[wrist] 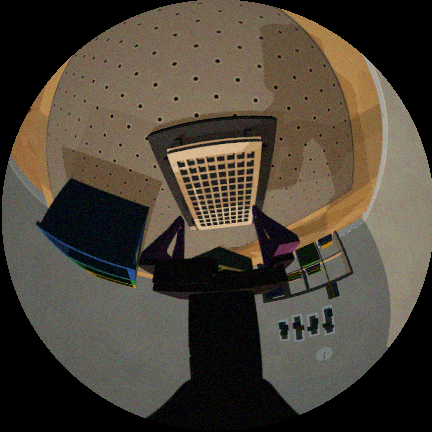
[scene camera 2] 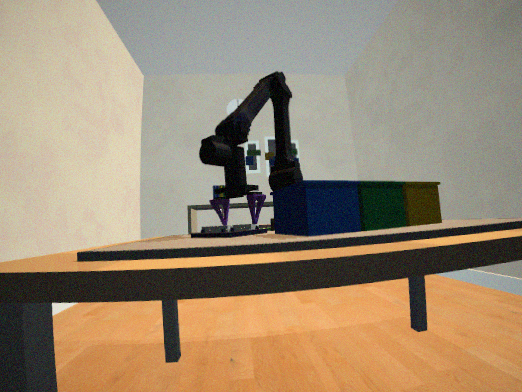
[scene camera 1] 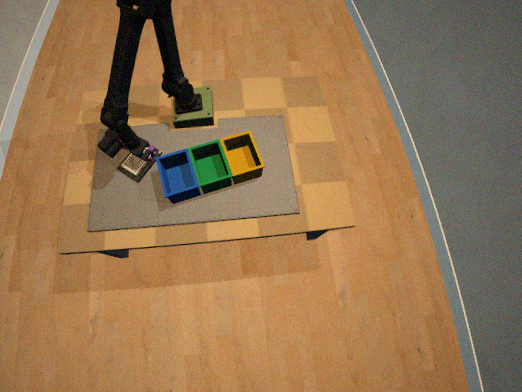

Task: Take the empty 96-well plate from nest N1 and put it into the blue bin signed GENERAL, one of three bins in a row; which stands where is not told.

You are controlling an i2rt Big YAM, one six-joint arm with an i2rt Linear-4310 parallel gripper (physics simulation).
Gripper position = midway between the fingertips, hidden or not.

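Note:
Pale 96-well plate (wrist: 218,176). Dark nest (wrist: 265,126). Gripper (scene camera 2: 239,224) (wrist: 216,213).

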